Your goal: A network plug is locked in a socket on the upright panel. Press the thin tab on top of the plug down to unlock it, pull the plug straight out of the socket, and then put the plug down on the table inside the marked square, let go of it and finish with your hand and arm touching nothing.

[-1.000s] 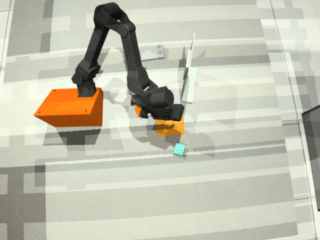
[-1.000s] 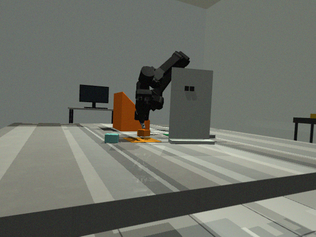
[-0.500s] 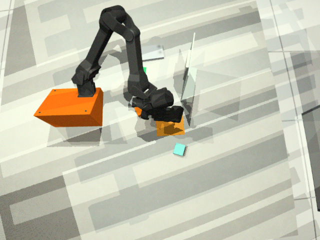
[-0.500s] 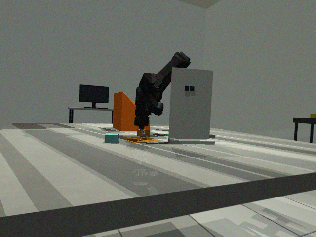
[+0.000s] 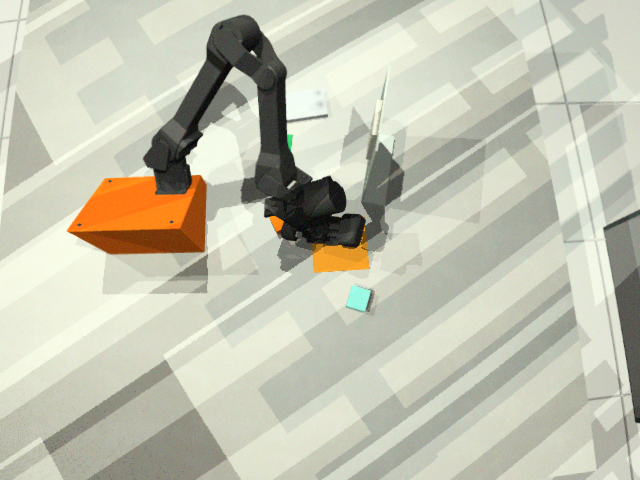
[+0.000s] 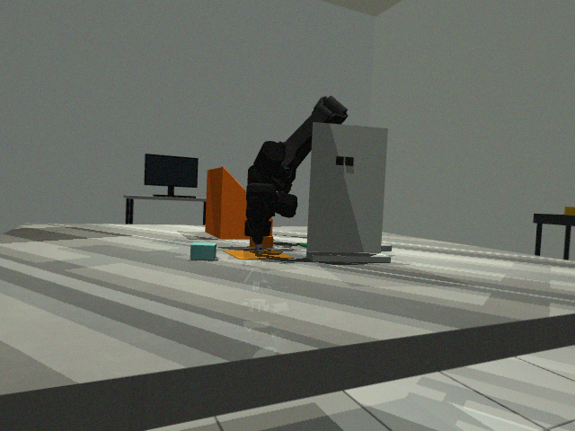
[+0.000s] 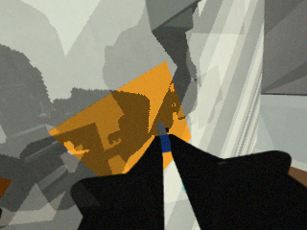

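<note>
My gripper tip is right at the network plug. From my gripper tip the other things lie so: cyan cube (30 mm ahead, 120 mm to the right, 10 mm below); orange cube (130 mm behind, 50 mm to the left, 10 mm below); orange marked square (10 mm behind, 20 mm below).
</note>
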